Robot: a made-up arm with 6 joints.
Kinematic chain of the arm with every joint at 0, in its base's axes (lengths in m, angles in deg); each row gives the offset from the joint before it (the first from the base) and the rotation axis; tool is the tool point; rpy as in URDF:
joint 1: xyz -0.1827 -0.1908 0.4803 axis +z
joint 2: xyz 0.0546 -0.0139 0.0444 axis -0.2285 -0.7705 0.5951
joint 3: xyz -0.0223 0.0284 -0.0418 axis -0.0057 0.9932 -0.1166
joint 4: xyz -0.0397 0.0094 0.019 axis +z
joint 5: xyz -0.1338 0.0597 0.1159 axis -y
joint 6: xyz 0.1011 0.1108 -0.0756 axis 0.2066 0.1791 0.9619
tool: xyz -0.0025 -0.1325 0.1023 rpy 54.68 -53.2 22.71
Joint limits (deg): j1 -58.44..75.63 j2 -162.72..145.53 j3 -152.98..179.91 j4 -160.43..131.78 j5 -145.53..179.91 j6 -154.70..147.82
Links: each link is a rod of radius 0.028 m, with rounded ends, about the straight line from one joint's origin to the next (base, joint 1, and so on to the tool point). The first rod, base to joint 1, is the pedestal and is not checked.
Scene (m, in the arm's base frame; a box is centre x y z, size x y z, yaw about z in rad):
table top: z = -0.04
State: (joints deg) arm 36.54 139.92 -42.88 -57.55 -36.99 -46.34
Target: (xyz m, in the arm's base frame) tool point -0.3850 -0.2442 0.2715
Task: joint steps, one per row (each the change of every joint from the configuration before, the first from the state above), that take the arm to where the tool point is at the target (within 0.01 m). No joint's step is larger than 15 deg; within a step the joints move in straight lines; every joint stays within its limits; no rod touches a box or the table.
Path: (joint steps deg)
1: 4.89 -5.92 -0.30 -4.80 -13.57 12.67
2: 4.88 -5.91 -0.30 -4.80 -13.56 12.67
3: 4.89 -5.92 -0.31 -4.81 -13.57 12.67
4: 4.88 -5.92 -0.30 -4.80 -13.57 12.67
5: 4.89 -5.91 -0.30 -4.80 -13.57 12.67
6: 4.89 -5.92 -0.30 -4.80 -13.57 12.67
7: 4.88 -5.92 -0.30 -4.80 -13.56 12.67
8: 4.89 -5.91 -0.31 -4.81 -13.57 12.67

